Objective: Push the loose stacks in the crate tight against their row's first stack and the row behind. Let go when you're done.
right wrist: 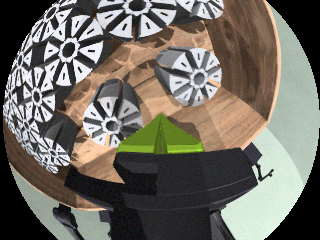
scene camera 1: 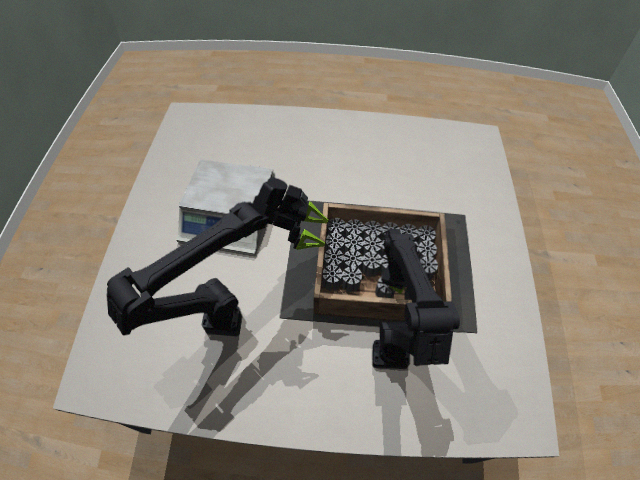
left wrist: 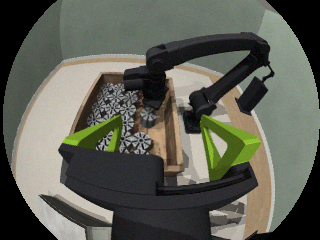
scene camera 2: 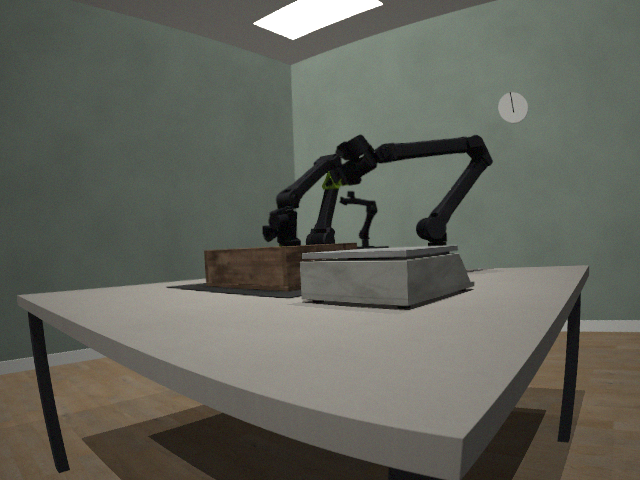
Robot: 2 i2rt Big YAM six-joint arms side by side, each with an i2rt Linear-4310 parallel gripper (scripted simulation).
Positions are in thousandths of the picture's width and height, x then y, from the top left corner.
In view: the left gripper (scene camera 1: 510,484), the right gripper (right wrist: 502,494), a wooden crate (scene camera 1: 530,630), a scale (scene camera 2: 557,576), a stack (right wrist: 570,285) and a dark mat (scene camera 1: 466,618).
The wooden crate shows as well in the right wrist view (right wrist: 777,210) and in scene camera 2 (scene camera 2: 434,559). The scale is seen too in scene camera 1 (scene camera 1: 337,391). The left gripper also shows in the left wrist view (left wrist: 505,498).
